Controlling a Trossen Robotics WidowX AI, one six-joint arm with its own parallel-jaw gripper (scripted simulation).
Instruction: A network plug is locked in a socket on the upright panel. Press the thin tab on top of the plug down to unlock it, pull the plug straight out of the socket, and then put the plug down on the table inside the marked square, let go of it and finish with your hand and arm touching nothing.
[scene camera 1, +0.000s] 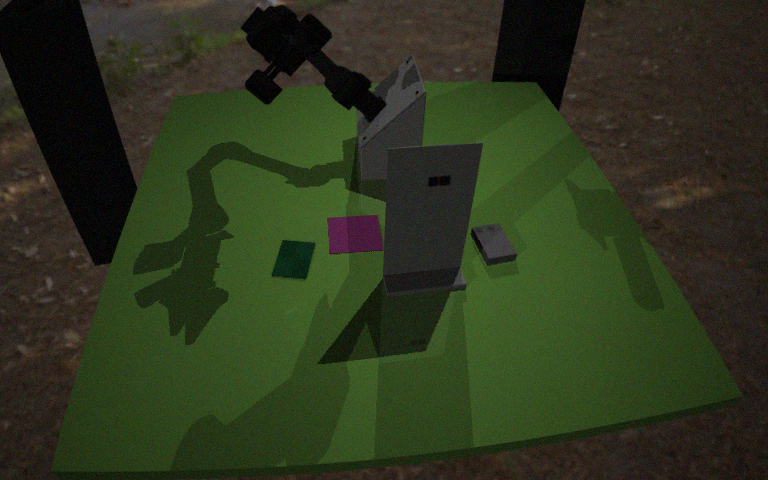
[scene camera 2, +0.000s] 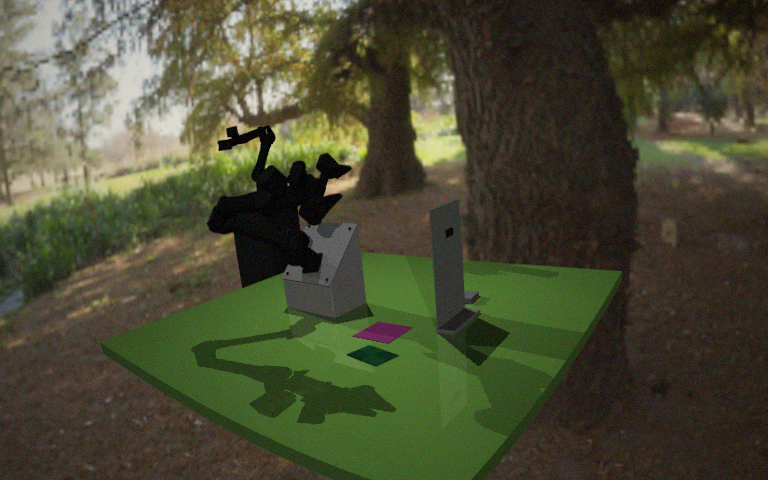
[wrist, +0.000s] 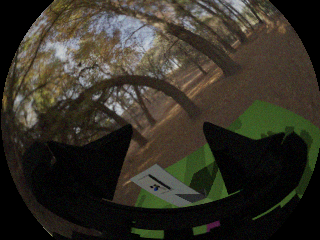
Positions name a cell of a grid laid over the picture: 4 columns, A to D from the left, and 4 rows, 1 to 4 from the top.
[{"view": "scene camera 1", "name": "my gripper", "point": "B1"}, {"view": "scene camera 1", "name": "dark green square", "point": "B3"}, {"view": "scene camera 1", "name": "small grey block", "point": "C2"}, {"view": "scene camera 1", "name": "grey upright panel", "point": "C2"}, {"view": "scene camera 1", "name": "magenta square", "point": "B2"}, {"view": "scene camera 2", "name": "my gripper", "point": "B2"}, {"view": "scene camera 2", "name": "grey upright panel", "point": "C2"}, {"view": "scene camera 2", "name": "magenta square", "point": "C3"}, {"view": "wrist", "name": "my gripper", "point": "C3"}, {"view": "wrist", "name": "grey upright panel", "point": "C4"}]
